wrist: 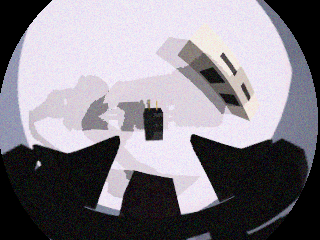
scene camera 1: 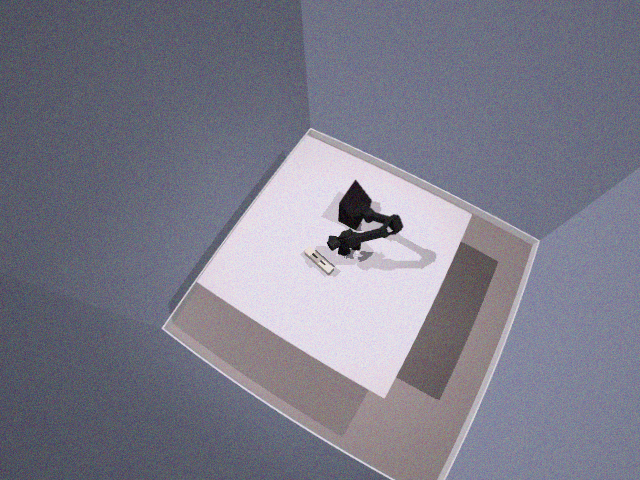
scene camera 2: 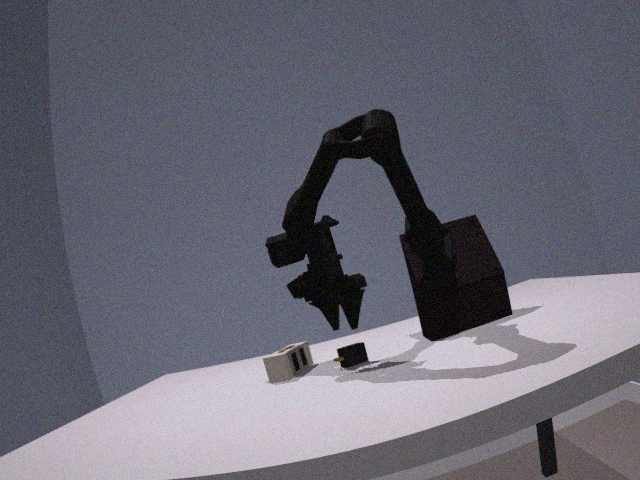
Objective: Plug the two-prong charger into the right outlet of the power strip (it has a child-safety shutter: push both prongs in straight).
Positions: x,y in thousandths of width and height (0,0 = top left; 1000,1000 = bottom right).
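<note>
The gripper (scene camera 2: 540,686) is open and holds nothing. The wrist view also shows the gripper (wrist: 486,581).
</note>
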